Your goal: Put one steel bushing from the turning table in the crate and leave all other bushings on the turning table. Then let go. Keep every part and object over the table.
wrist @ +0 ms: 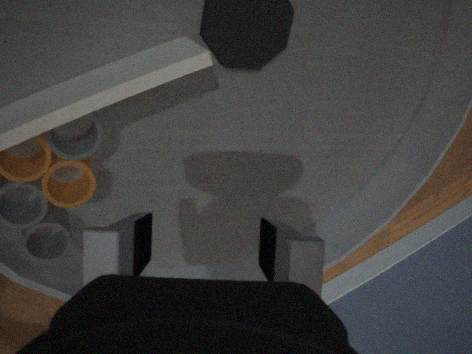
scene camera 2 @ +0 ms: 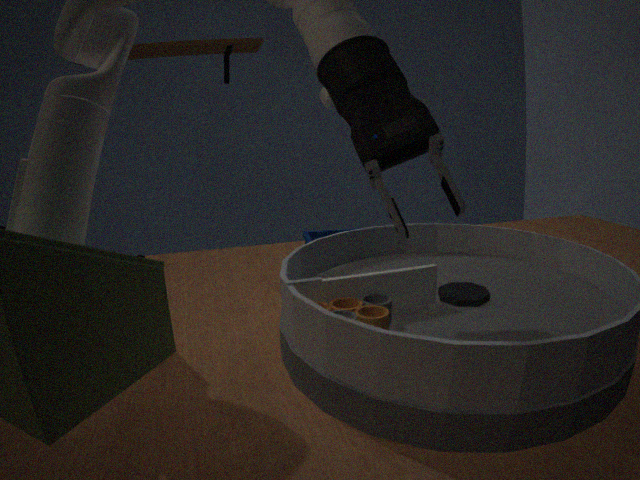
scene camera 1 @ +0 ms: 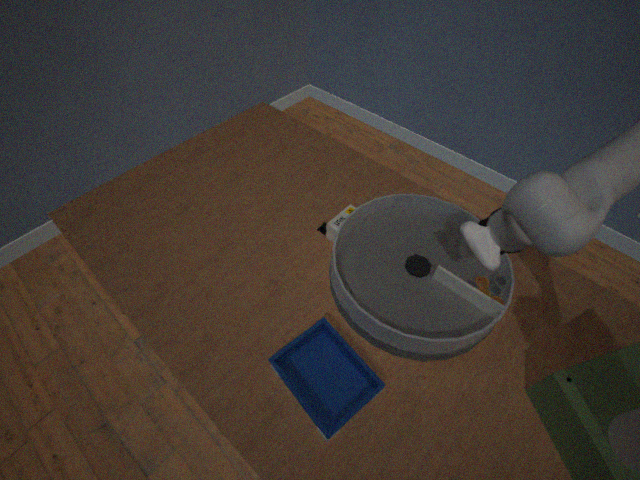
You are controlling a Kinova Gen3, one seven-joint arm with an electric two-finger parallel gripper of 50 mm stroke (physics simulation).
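Where they show: gripper, fingertip midpoint: (wrist: 205,239) (scene camera 2: 433,224); arm's base at its link origin: (scene camera 2: 48,245).
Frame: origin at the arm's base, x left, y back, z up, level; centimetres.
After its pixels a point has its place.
The round grey turning table (scene camera 1: 382,289) @(y -50.5, x 4.1, z -8.3 cm) (scene camera 2: 465,372) @(y -38.1, x -25.4, z -6.1 cm) (wrist: 350,100) @(y -57.1, x -15.4, z -8.3 cm) holds grey steel bushings and orange bushings, clustered beside its divider (scene camera 1: 467,291) @(y -36.1, x -7.8, z -5.3 cm) (scene camera 2: 382,281) @(y -37.7, x -8.5, z -4.6 cm) (wrist: 125,90) @(y -39.7, x -7.9, z -3.8 cm). In the wrist view, one steel bushing (wrist: 77,151) @(y -36.2, x -11.4, z -6.2 cm) stands nearest the divider. A second steel bushing (wrist: 22,219) @(y -31.5, x -14.5, z -6.3 cm) and a third, smaller-looking one (wrist: 47,254) @(y -31.8, x -17.7, z -6.2 cm) lie nearer the rim. Two orange bushings (wrist: 70,194) @(y -34.8, x -14.3, z -6.8 cm) (wrist: 25,172) @(y -32.9, x -11.6, z -6.3 cm) stand among them. My gripper (scene camera 2: 433,224) @(y -40.7, x -13.7, z 2.2 cm) (wrist: 205,239) @(y -40.7, x -13.7, z 2.2 cm) is open and empty, above the turning table, to the right of the cluster in the wrist view. The blue crate (scene camera 1: 326,372) @(y -46.7, x 25.6, z -13.0 cm) (scene camera 2: 320,236) @(y -40.4, x 33.7, z -9.6 cm) shows no parts inside.
A dark hub (scene camera 1: 417,265) @(y -48.7, x -6.9, z -7.4 cm) (scene camera 2: 463,293) @(y -48.1, x -8.0, z -7.5 cm) (wrist: 247,35) @(y -48.3, x -8.0, z -7.5 cm) sits at the turning table's centre. Its raised rim surrounds the parts. A white box (scene camera 1: 338,221) @(y -72.0, x -3.2, z -7.7 cm) with a black knob touches or nearly touches its side. A large green block (scene camera 1: 553,413) @(y -10.0, x 0.9, z -8.7 cm) (scene camera 2: 87,330) @(y -8.6, x -13.0, z -5.5 cm) stands near the table's edge.
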